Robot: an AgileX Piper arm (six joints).
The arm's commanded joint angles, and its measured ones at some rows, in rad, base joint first. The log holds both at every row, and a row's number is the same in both.
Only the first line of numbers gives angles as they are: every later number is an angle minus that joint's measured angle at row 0.
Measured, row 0: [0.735 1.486 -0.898 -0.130 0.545 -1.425]
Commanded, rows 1 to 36: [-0.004 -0.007 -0.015 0.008 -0.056 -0.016]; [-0.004 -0.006 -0.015 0.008 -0.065 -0.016]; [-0.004 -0.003 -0.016 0.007 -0.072 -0.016]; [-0.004 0.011 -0.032 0.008 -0.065 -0.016]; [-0.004 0.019 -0.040 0.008 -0.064 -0.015]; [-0.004 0.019 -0.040 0.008 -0.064 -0.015]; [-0.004 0.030 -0.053 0.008 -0.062 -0.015]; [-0.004 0.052 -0.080 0.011 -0.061 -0.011]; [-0.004 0.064 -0.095 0.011 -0.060 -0.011]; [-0.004 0.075 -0.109 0.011 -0.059 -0.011]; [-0.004 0.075 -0.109 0.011 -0.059 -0.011]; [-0.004 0.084 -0.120 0.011 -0.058 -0.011]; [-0.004 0.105 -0.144 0.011 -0.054 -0.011]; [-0.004 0.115 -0.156 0.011 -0.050 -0.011]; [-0.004 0.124 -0.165 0.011 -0.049 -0.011]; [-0.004 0.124 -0.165 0.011 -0.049 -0.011]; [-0.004 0.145 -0.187 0.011 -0.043 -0.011]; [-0.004 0.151 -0.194 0.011 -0.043 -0.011]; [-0.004 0.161 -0.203 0.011 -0.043 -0.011]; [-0.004 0.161 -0.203 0.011 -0.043 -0.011]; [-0.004 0.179 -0.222 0.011 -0.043 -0.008]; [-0.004 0.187 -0.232 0.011 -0.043 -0.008]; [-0.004 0.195 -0.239 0.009 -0.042 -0.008]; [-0.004 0.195 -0.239 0.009 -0.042 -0.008]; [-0.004 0.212 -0.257 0.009 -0.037 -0.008]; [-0.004 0.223 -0.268 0.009 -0.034 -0.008]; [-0.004 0.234 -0.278 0.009 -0.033 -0.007]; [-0.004 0.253 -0.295 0.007 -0.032 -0.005]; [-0.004 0.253 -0.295 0.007 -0.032 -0.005]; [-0.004 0.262 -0.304 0.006 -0.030 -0.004]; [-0.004 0.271 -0.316 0.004 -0.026 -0.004]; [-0.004 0.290 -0.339 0.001 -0.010 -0.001]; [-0.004 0.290 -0.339 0.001 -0.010 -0.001]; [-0.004 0.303 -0.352 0.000 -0.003 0.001]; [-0.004 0.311 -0.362 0.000 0.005 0.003]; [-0.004 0.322 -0.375 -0.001 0.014 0.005]
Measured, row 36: [0.000 0.307 -0.341 0.005 0.010 -0.006]
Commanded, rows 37 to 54: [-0.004 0.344 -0.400 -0.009 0.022 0.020]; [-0.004 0.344 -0.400 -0.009 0.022 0.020]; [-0.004 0.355 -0.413 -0.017 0.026 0.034]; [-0.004 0.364 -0.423 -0.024 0.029 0.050]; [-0.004 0.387 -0.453 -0.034 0.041 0.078]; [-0.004 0.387 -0.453 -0.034 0.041 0.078]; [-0.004 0.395 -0.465 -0.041 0.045 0.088]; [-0.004 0.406 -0.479 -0.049 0.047 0.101]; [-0.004 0.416 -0.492 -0.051 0.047 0.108]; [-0.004 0.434 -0.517 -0.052 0.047 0.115]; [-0.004 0.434 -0.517 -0.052 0.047 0.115]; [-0.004 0.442 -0.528 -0.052 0.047 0.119]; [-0.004 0.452 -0.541 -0.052 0.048 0.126]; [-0.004 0.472 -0.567 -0.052 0.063 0.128]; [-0.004 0.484 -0.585 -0.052 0.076 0.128]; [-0.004 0.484 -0.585 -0.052 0.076 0.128]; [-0.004 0.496 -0.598 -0.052 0.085 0.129]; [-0.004 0.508 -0.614 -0.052 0.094 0.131]
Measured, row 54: [0.000 0.486 -0.571 -0.047 0.083 0.120]
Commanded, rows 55 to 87: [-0.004 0.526 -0.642 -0.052 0.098 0.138]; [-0.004 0.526 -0.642 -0.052 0.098 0.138]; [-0.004 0.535 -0.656 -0.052 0.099 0.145]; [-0.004 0.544 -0.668 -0.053 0.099 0.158]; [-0.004 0.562 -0.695 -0.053 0.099 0.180]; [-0.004 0.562 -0.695 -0.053 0.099 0.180]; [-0.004 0.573 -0.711 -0.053 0.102 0.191]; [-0.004 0.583 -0.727 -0.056 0.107 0.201]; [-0.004 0.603 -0.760 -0.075 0.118 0.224]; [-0.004 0.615 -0.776 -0.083 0.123 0.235]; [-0.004 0.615 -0.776 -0.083 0.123 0.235]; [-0.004 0.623 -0.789 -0.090 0.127 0.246]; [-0.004 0.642 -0.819 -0.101 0.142 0.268]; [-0.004 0.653 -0.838 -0.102 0.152 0.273]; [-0.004 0.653 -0.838 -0.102 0.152 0.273]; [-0.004 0.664 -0.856 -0.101 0.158 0.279]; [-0.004 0.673 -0.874 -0.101 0.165 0.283]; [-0.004 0.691 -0.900 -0.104 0.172 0.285]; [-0.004 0.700 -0.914 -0.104 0.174 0.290]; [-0.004 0.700 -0.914 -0.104 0.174 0.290]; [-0.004 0.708 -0.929 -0.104 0.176 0.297]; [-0.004 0.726 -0.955 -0.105 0.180 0.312]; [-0.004 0.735 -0.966 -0.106 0.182 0.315]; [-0.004 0.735 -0.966 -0.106 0.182 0.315]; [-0.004 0.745 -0.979 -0.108 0.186 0.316]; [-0.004 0.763 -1.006 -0.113 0.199 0.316]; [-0.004 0.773 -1.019 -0.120 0.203 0.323]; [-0.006 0.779 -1.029 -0.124 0.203 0.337]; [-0.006 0.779 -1.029 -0.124 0.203 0.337]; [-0.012 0.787 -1.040 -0.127 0.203 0.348]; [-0.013 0.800 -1.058 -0.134 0.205 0.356]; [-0.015 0.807 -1.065 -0.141 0.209 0.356]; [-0.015 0.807 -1.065 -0.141 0.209 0.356]
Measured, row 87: [-0.007 0.798 -1.034 -0.111 0.219 0.337]
